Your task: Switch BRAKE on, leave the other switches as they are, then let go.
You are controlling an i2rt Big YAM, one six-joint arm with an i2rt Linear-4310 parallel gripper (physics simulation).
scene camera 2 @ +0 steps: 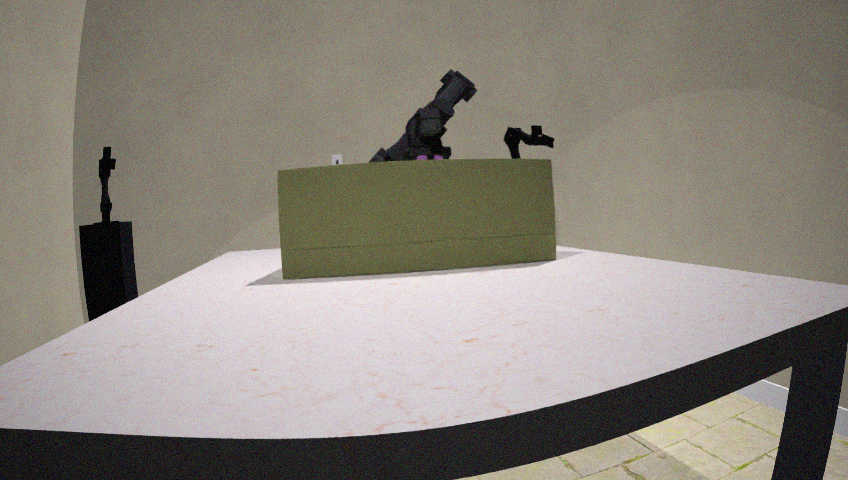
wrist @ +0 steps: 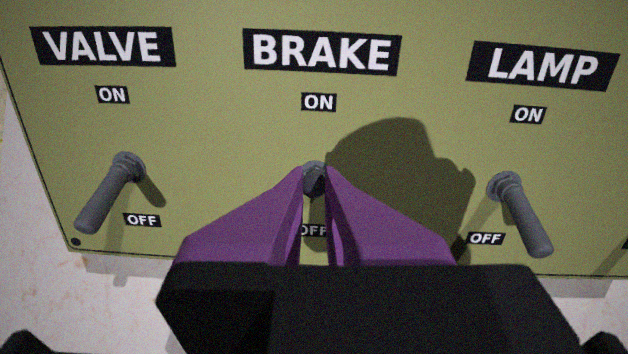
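Note:
The BRAKE switch lever stands at the middle of the wrist view, between its ON label and its OFF label, with its end tilted down toward OFF. My gripper has its purple fingers close together, one on each side of this lever, shut on it. The fingers hide parts of the lever's sides. The VALVE lever and the LAMP lever both point down, on the OFF side. In scene camera 2, the panel's back hides the switches and most of the fingers.
The olive switch panel stands on the pale table. My arm rises behind it. Another dark arm shows at the right behind the panel, and one more stands on a black pedestal at the left.

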